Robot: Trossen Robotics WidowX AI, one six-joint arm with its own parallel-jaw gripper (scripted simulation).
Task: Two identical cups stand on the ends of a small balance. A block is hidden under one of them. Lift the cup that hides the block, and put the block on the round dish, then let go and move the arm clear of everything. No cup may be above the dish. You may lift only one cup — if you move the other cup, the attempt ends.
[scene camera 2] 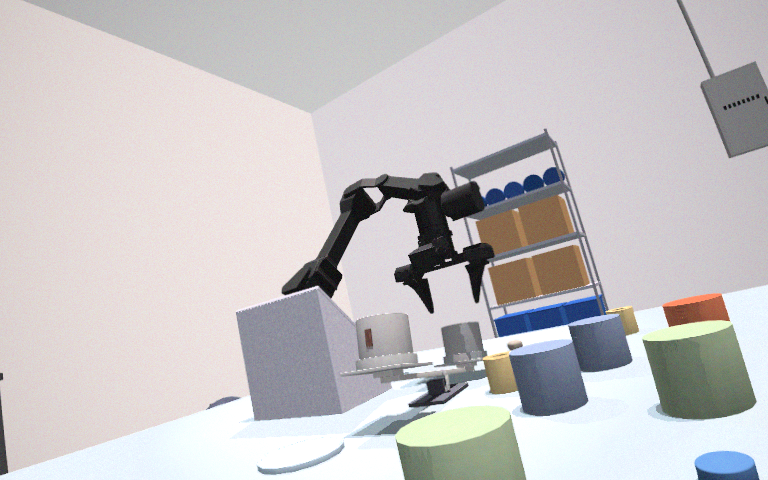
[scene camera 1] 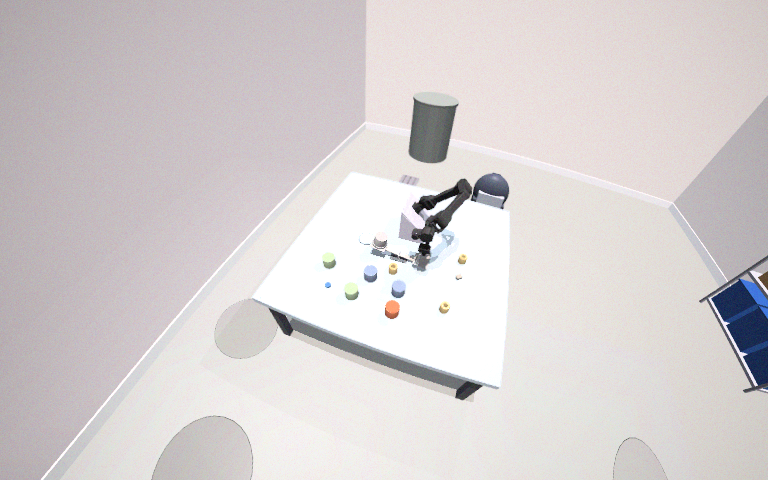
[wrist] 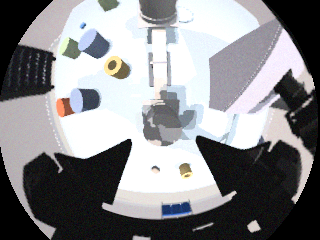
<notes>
My gripper (scene camera 2: pixel 454 308) is open and holds nothing. Also in view: a small balance (scene camera 2: pixel 389 368).
The small balance also shows in the wrist view (wrist: pixel 159 63). My gripper shows as well in the wrist view (wrist: pixel 164 140).
</notes>
